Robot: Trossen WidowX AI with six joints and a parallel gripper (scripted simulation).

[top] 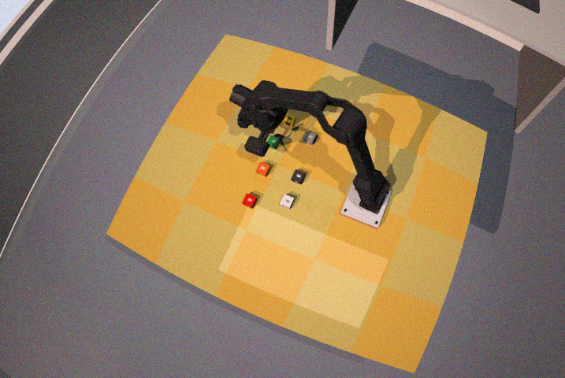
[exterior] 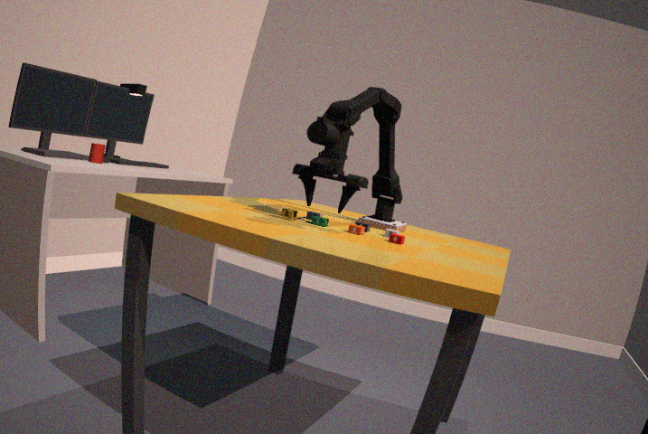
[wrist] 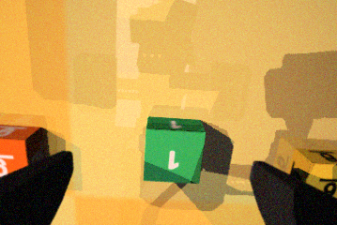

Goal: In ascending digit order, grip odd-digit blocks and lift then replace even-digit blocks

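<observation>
My gripper tip is 3 cm above the green block, 1 cm to the left of it and 1 cm past it. The rest, counted from my gripper tip: yellow block: 10 cm to the right, 3 cm below, 1 cm behind; grey block: 10 cm behind, 8 cm to the right, 3 cm below; orange block: 9 cm to the left, 3 cm below, 3 cm behind.
</observation>
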